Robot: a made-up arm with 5 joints.
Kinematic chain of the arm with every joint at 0, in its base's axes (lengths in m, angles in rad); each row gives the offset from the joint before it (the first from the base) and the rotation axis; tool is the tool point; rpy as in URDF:
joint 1: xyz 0.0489 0 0.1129 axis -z
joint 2: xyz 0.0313 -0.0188 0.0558 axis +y
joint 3: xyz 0.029 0 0.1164 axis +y
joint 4: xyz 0.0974 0 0.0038 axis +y
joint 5: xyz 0.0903 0.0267 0 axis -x
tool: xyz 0 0 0 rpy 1.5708 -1.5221 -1.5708
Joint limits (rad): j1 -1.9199..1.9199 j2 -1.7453..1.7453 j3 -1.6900..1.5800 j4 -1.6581..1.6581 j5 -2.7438..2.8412
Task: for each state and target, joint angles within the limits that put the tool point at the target. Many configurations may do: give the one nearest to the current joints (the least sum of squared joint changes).
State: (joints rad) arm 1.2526 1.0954 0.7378 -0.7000 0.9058
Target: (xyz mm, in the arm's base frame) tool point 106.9 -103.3 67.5
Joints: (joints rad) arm 1.1259 0.6307 1.3167 -0.6817 0.9058
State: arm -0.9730 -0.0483 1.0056 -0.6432 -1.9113
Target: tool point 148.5 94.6 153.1
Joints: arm -0.7021 -0.3606 1.5162 -0.6062 -1.9113
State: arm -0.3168 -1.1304 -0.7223 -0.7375 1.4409
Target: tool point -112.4 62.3 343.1
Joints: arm 0.3229 -1.0616 -0.7428 -1.3542 1.4409
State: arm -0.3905 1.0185 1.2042 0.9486 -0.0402
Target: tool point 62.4 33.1 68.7
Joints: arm -0.9607 1.0391 0.8986 0.7234 -0.0402
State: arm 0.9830 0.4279 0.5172 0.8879 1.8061
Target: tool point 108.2 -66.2 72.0
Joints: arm 0.9293 0.7334 0.6975 0.8606 1.8061
